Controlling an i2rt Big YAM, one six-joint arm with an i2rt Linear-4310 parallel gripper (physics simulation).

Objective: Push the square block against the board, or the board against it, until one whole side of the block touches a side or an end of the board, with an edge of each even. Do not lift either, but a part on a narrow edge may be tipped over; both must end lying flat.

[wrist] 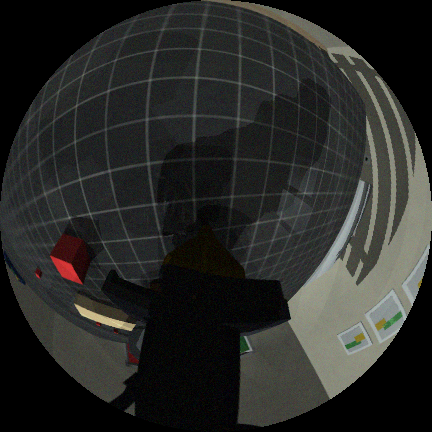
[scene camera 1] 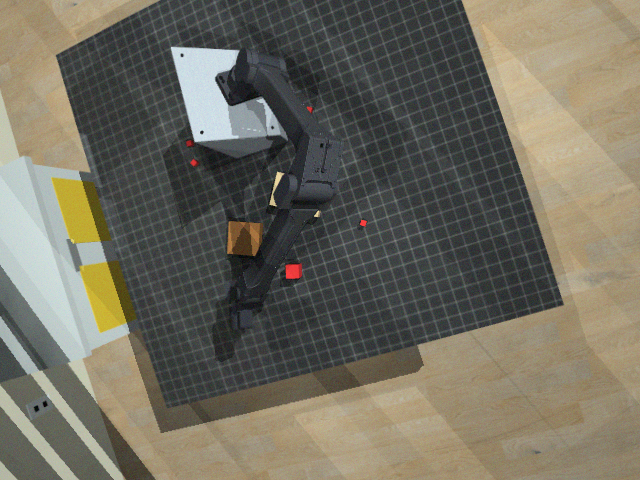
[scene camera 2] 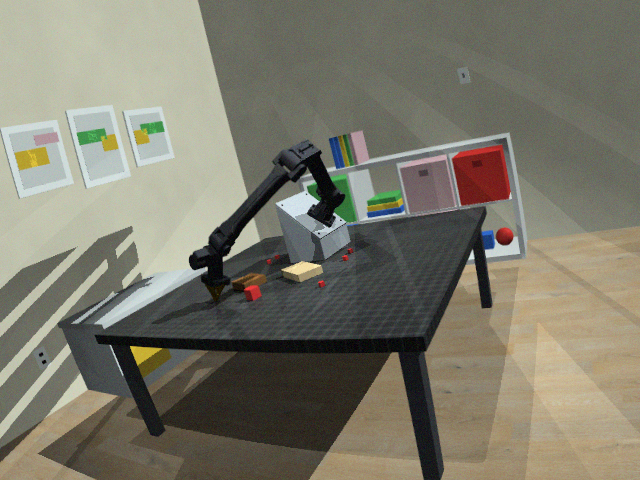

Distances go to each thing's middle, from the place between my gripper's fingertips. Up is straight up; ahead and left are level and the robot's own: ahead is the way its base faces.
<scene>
My gripper is now 140 mm past the brown square block (scene camera 1: 244, 238), 80 mm to the right of it and 10 mm below it. Also, from my hand: red cube (wrist: 69, 255) 10 mm ahead, 180 mm to the left, 20 mm above; then pale tan board (wrist: 89, 308) 190 mm behind, 290 mm to the left, 10 mm above.
</scene>
